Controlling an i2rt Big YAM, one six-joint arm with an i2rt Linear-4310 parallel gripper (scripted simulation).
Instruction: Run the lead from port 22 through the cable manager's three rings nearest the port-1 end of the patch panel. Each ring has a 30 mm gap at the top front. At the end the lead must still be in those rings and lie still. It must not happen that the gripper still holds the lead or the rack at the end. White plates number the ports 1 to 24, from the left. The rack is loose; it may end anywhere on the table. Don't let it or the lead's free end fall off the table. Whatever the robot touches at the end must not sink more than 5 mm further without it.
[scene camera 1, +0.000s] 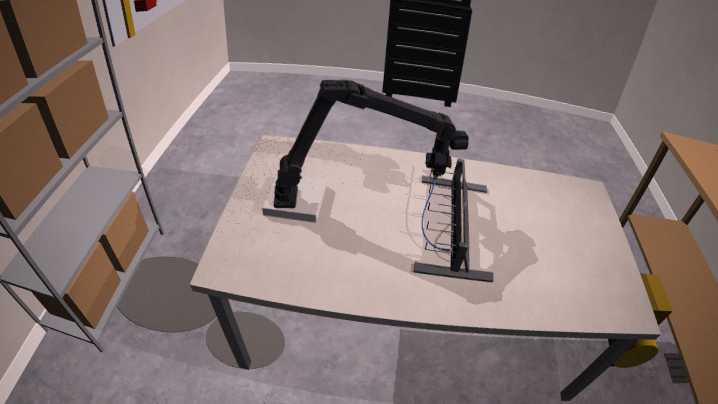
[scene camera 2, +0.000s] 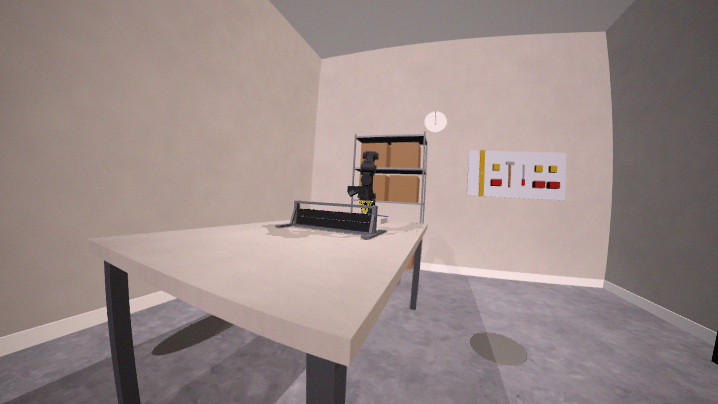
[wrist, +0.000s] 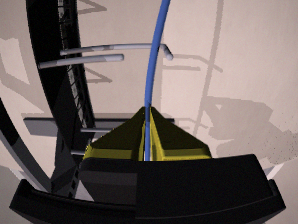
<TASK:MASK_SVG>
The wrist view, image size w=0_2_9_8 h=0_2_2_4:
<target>my gripper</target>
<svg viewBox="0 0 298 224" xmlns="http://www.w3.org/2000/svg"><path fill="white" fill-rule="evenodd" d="M9 206L11 210L33 224L263 224L286 209L275 180L267 179L256 155L246 154L212 158L207 144L164 118L153 106L150 107L152 161L144 161L146 112L145 106L143 106L132 118L87 146L78 178L94 201L35 189L26 179L21 179Z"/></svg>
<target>rack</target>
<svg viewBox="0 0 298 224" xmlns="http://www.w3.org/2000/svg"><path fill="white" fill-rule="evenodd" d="M160 44L159 49L163 50L166 59L169 61L173 60L173 54L167 45ZM26 0L27 20L33 54L53 118L25 117L23 121L30 135L57 137L55 169L51 179L42 170L21 139L5 109L1 97L0 140L17 164L42 191L75 198L80 181L78 173L87 146L92 143L93 139L99 139L107 134L107 132L130 119L94 117L84 69L84 63L123 61L124 54L82 56L82 52L151 49L152 43L81 47L77 0Z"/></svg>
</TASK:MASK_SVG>
